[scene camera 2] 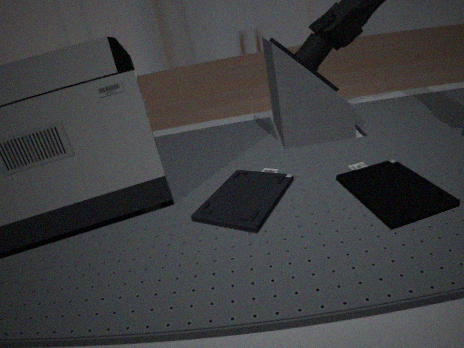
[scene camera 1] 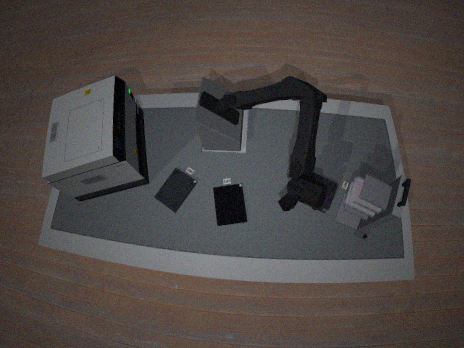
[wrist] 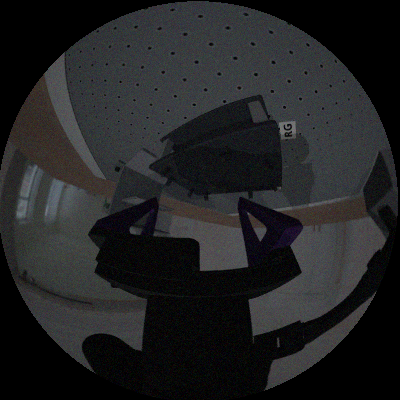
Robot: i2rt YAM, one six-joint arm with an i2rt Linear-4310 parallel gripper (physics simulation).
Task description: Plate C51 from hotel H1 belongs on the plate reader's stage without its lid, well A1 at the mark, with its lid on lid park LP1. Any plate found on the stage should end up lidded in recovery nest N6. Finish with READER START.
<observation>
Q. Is my gripper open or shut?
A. Open.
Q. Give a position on a dark flat pad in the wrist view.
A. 197,165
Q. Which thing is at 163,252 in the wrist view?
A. My gripper.
</observation>
